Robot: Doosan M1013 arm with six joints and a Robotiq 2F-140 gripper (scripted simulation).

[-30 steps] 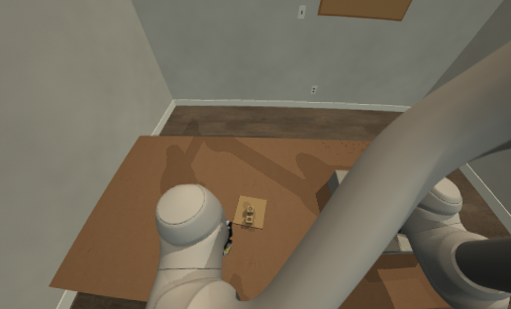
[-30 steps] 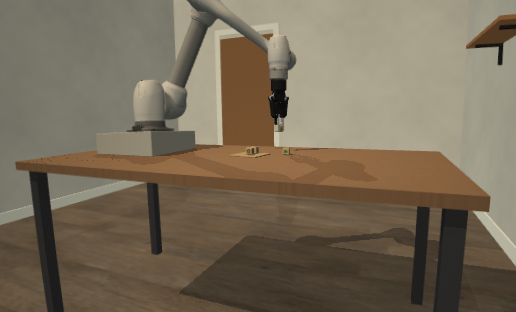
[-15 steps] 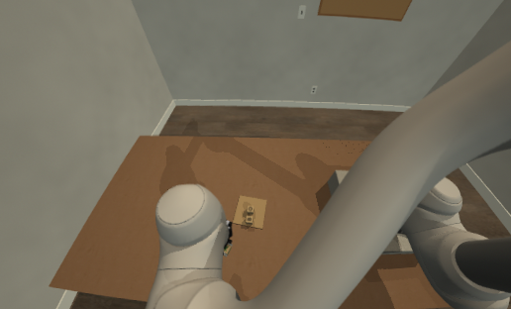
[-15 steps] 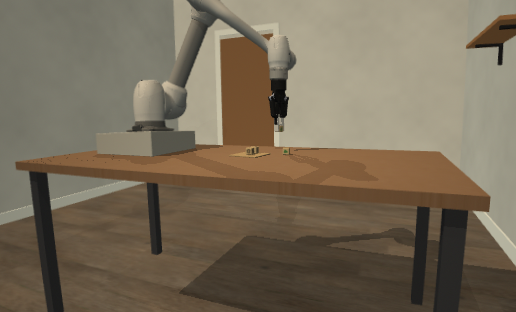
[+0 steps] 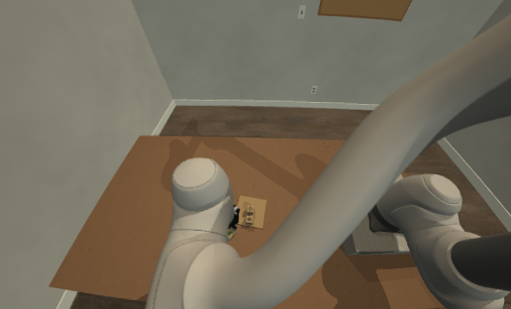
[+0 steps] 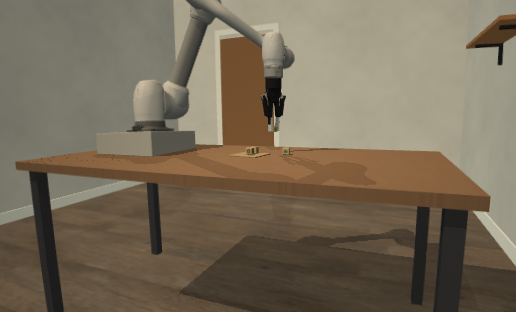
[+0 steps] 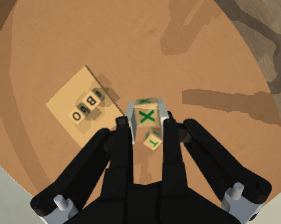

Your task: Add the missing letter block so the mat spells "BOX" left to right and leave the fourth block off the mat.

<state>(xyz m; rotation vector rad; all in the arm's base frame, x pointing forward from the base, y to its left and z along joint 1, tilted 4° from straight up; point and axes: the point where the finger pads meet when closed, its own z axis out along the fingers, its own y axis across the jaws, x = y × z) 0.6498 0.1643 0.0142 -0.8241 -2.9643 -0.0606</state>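
Now: hand 14 cm to the left of the mat, 13 cm above it and 6 cm past it.
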